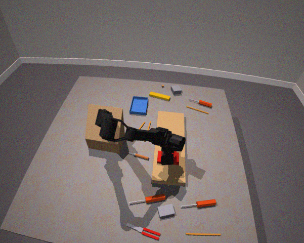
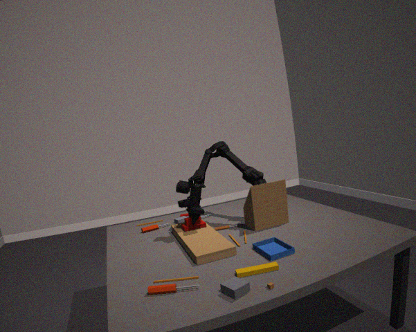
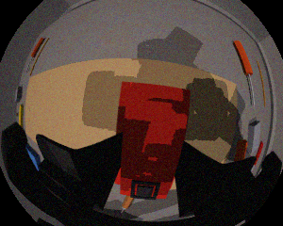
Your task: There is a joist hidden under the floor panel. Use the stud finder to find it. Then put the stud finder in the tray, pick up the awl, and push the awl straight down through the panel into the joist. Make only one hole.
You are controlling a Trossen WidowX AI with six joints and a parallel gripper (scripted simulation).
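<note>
The blue tray is 240 mm behind my gripper tip, 450 mm to the left of it and 50 mm below it. Round my gripper tip: awl: 190 mm behind, 20 mm to the left, 60 mm below; red stud finder: 20 mm behind, 20 mm above; yellow bar: 90 mm behind, 580 mm to the left, 60 mm below.
</note>
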